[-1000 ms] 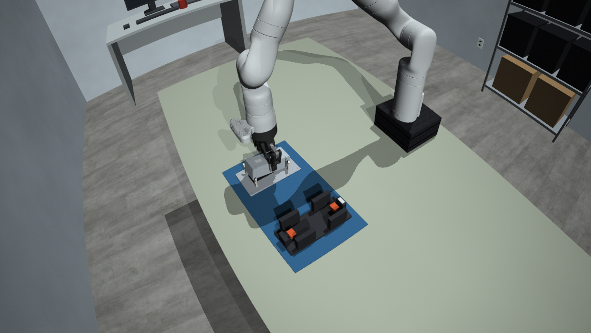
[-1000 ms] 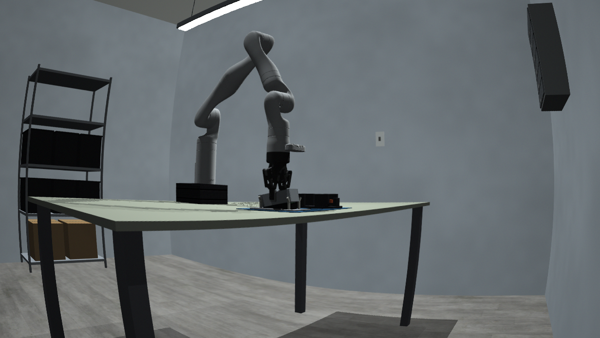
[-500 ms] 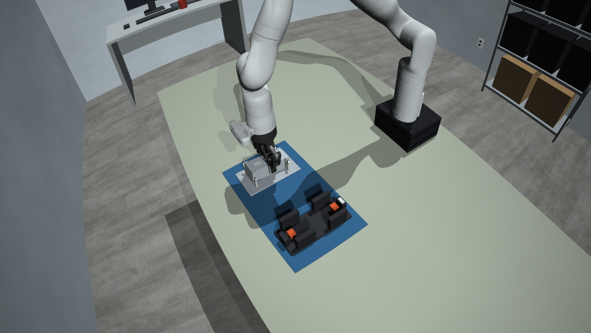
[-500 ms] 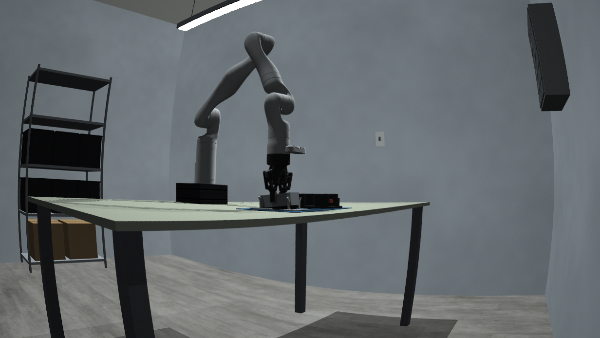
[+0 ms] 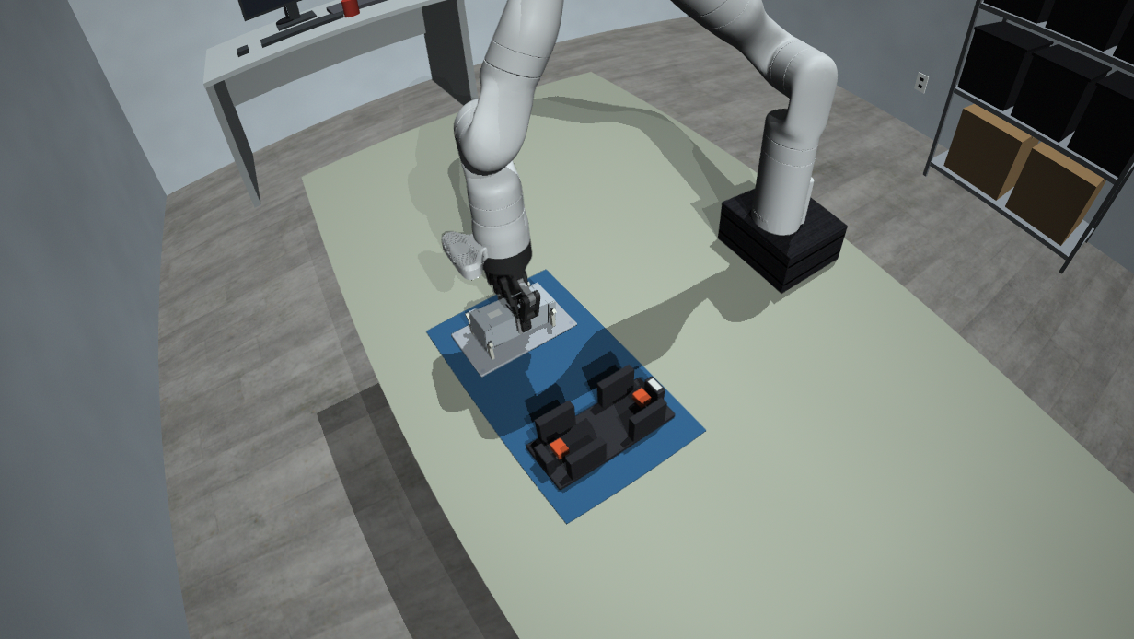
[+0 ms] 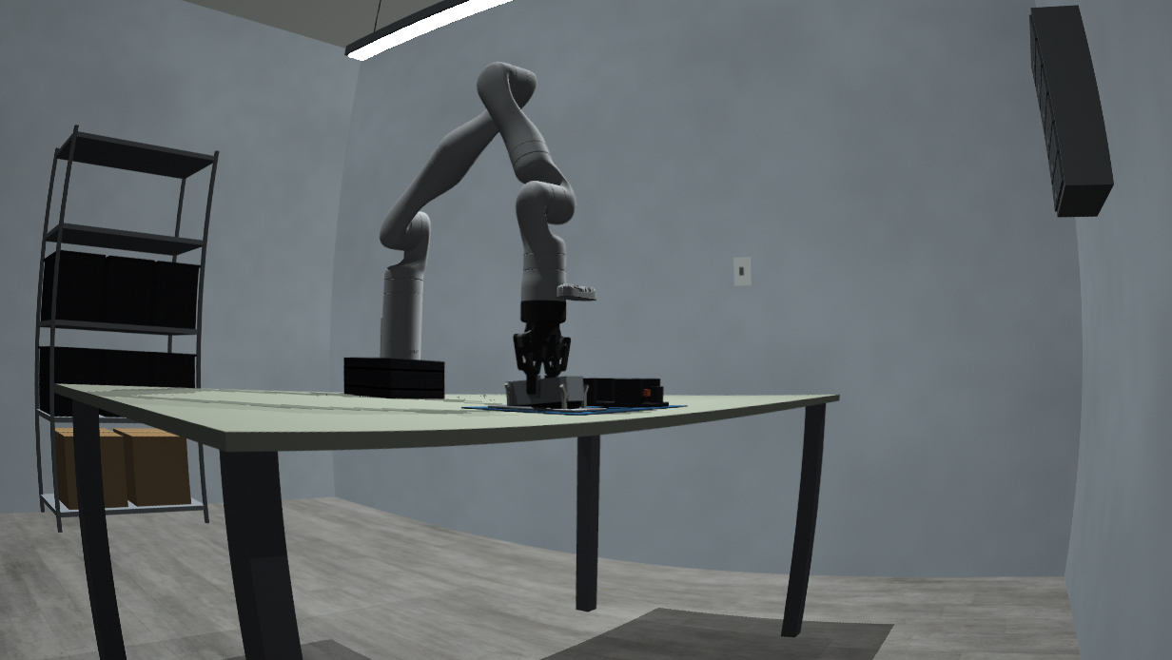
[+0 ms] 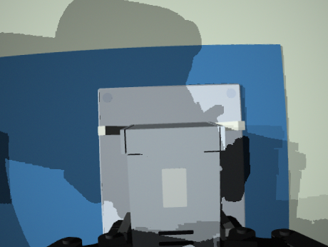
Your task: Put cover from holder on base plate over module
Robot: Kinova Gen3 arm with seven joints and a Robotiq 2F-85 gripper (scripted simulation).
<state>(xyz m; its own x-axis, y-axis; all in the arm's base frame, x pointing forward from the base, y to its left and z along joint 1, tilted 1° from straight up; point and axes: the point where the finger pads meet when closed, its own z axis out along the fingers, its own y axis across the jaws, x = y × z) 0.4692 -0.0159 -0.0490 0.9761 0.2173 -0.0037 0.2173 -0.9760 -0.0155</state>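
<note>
Right now my hand is 10 mm above the cover.
</note>
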